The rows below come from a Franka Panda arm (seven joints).
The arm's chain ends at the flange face. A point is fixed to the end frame.
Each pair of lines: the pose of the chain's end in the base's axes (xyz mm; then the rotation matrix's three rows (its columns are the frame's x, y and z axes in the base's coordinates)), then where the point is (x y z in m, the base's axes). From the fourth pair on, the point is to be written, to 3 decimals.
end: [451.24 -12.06 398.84], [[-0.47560 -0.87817 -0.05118], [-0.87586 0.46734 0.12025], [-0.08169 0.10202 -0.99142]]
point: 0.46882 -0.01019 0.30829
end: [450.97 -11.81 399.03], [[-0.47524 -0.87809 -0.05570], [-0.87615 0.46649 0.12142], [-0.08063 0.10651 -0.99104]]
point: 0.46814 -0.00982 0.30840
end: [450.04 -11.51 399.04], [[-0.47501 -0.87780 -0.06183], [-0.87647 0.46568 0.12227], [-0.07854 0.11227 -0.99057]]
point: 0.46666 -0.00942 0.30831
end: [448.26 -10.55 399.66], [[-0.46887 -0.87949 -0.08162], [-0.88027 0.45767 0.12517], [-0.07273 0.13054 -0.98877]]
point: 0.463 -0.008 0.309
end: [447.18 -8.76 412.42], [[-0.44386 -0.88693 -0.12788], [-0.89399 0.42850 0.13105], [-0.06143 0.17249 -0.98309]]
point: 0.458 -0.005 0.321
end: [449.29 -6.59 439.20], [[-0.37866 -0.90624 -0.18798], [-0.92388 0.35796 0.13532], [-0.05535 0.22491 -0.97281]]
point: 0.455 -0.001 0.347
